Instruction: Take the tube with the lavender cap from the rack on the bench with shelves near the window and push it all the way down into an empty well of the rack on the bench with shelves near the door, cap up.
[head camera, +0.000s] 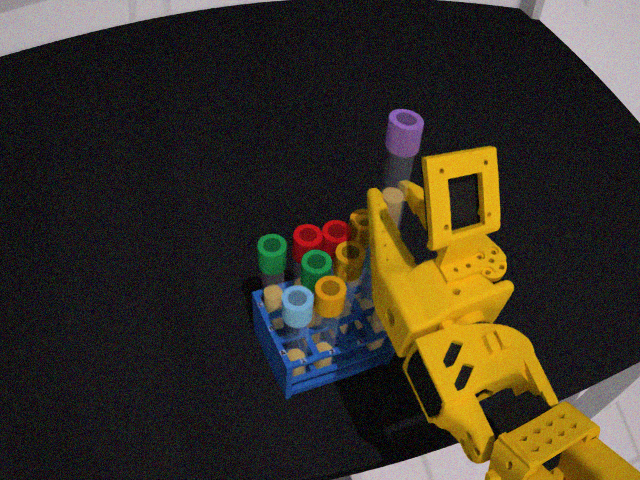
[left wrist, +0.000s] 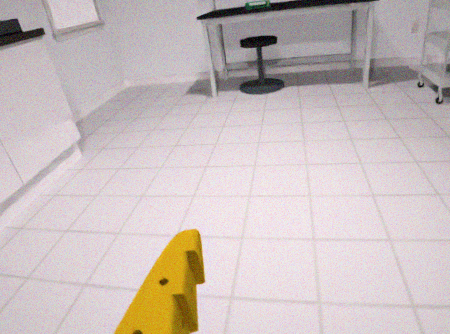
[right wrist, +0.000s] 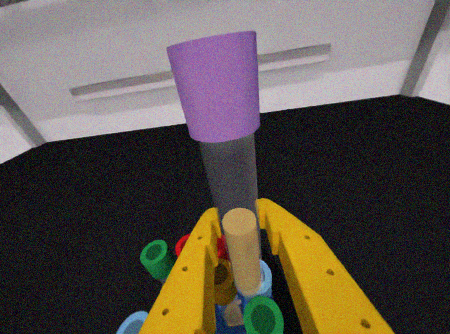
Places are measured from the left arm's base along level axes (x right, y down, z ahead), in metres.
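Pixels of known places: left end effector, tool point: (left wrist: 200, 248); right end effector, tool point: (head camera: 378, 194) (right wrist: 219, 218).
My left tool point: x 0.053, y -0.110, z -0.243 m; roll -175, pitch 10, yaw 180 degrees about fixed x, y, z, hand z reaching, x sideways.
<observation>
Behind a point stands the place of what it marks.
The tube with the lavender cap (head camera: 404, 133) {z 0.243, x 0.295, y -0.214 m} (right wrist: 220, 87) is cap up, slightly tilted, with tan contents low in its clear body. My right gripper (head camera: 390, 191) {z 0.253, x 0.292, y -0.160 m} (right wrist: 238, 209) {z 0.253, x 0.292, y -0.160 m} is shut on this tube, its two jaws pressing on the clear body below the cap. The tube is at the far right end of the blue rack (head camera: 268, 343) {z 0.251, x 0.227, y -0.023 m} in the head view; its lower end is hidden there by the jaw. In the right wrist view its lower end shows over the rack's other caps. My left gripper (left wrist: 191, 240) shows one notched jaw, fully open, over the floor.
The blue rack holds tubes with green (head camera: 271, 253) {z 0.268, x 0.234, y -0.106 m}, red (head camera: 307, 241) {z 0.271, x 0.259, y -0.107 m}, orange (head camera: 330, 295) {z 0.228, x 0.259, y -0.107 m} and light blue (head camera: 297, 305) {z 0.227, x 0.238, y -0.107 m} caps. It stands on a black bench top (head camera: 155, 155) {z 0.525, x 0.169, y 0.013 m}. In the left wrist view, a far bench (left wrist: 300, 10) {z -3.063, x -0.284, y 0.062 m} bears a green object (left wrist: 257, 5) {z -3.109, x 0.074, y -0.015 m}; a stool (left wrist: 259, 42) {z -3.139, x 0.083, y 0.300 m} stands before it.
</observation>
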